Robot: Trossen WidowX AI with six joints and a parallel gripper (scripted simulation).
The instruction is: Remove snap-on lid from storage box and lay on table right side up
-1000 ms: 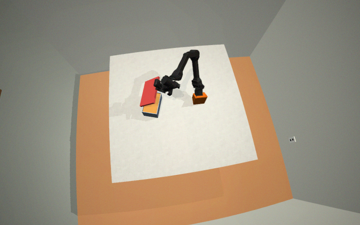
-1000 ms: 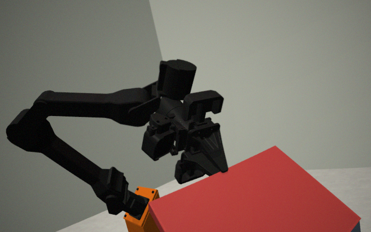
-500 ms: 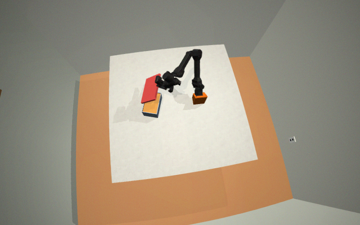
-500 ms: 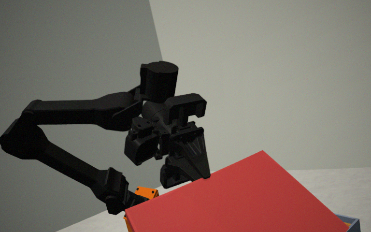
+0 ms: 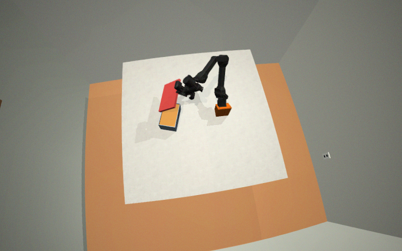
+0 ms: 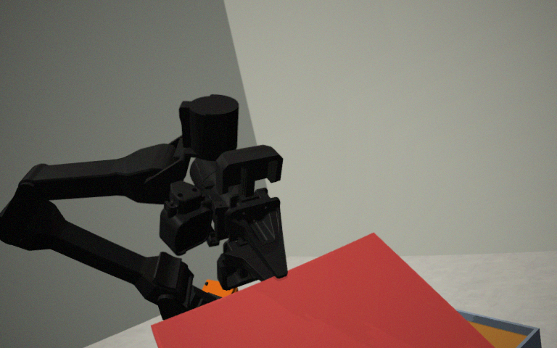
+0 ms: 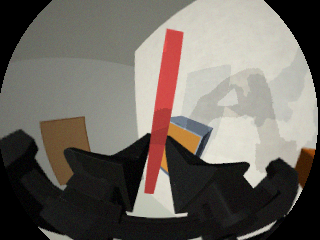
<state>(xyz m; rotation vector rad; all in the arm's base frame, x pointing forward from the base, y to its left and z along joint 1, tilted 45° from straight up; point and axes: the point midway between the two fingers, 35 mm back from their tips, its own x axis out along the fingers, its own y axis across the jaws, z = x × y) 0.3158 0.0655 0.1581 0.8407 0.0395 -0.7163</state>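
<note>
Now: the red lid 60 mm ahead of my gripper tip, 50 mm below it and 10 mm to the right of it. The rest, counted from my gripper tip: storage box (180 mm below, 110 mm to the left, 70 mm ahead).
</note>
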